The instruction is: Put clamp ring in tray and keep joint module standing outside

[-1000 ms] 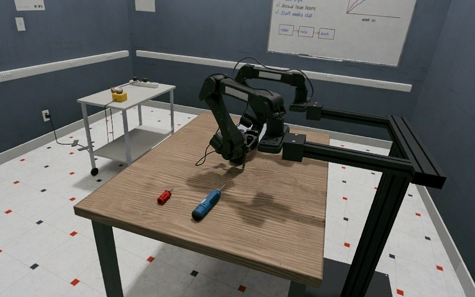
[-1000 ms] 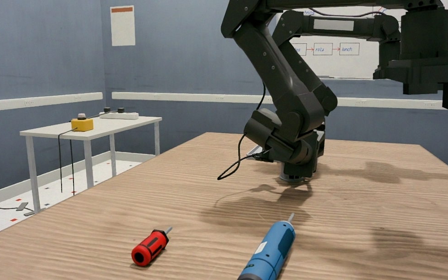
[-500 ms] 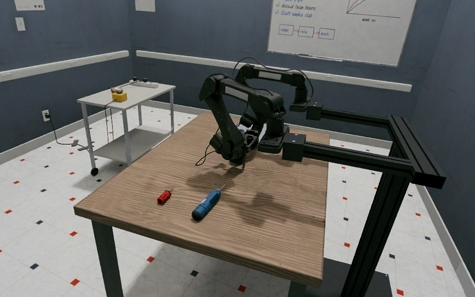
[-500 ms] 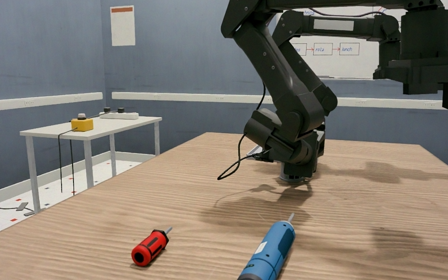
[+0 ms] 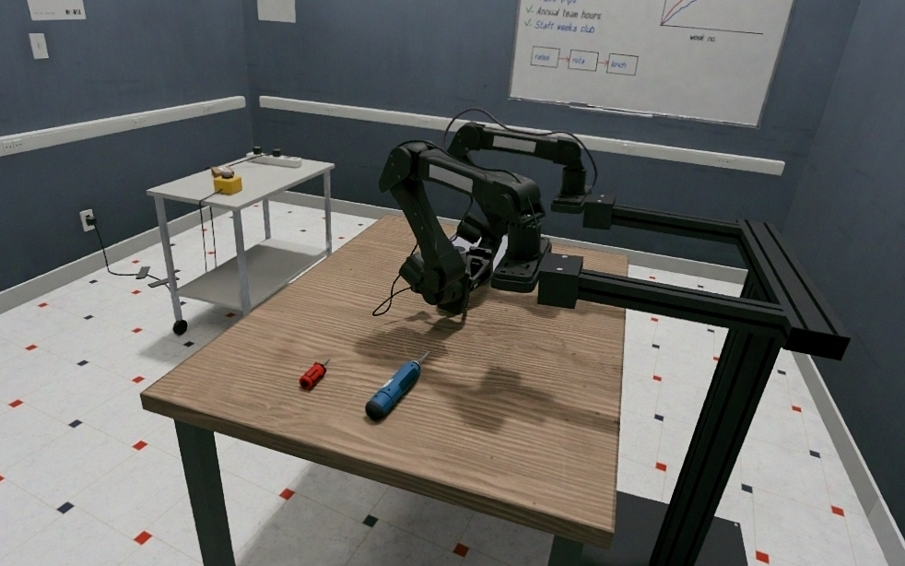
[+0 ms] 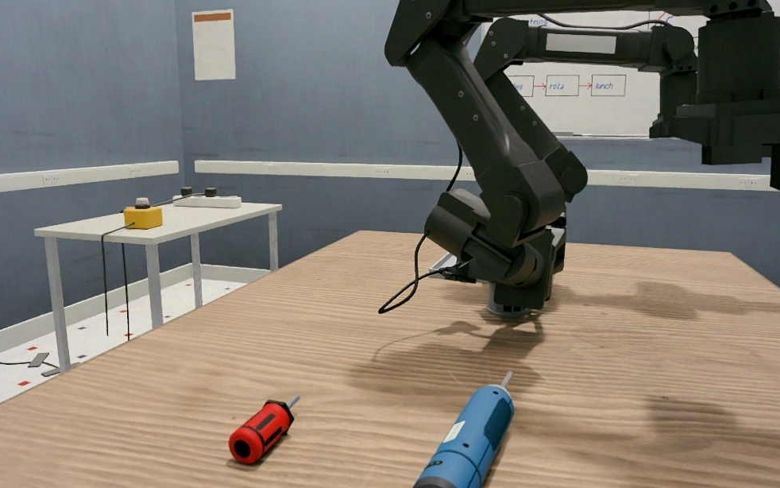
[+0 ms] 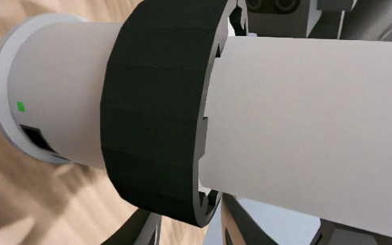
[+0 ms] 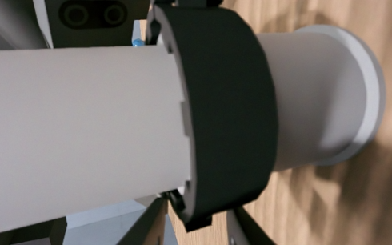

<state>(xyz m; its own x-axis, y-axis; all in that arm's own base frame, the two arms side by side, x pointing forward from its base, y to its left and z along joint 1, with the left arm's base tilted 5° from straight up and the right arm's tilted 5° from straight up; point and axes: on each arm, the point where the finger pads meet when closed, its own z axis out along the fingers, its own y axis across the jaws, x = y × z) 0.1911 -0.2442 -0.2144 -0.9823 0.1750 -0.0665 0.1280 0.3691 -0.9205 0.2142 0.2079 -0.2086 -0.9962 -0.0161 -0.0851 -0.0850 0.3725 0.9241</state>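
Right now the dark clamp ring is 40 mm ahead of my right hand and 20 mm to the left of it. From my right hand the other things lie so: small screw 90 mm ahead, 160 mm to the right, 50 mm below; grey link tube 40 mm ahead, 10 mm to the left, 50 mm above; grey joint module 40 mm ahead, 10 mm to the left, 30 mm below.
Right now my left hand is 4 cm short of the dark clamp ring and 1 cm to the left of it. Round my left hand: small screw: 19 cm to the right, 9 cm ahead, 5 cm below; then grey link tube: 5 cm ahead, 5 cm above, 2 cm to the right; then grey joint module: 5 cm ahead, 3 cm below, 2 cm to the right.
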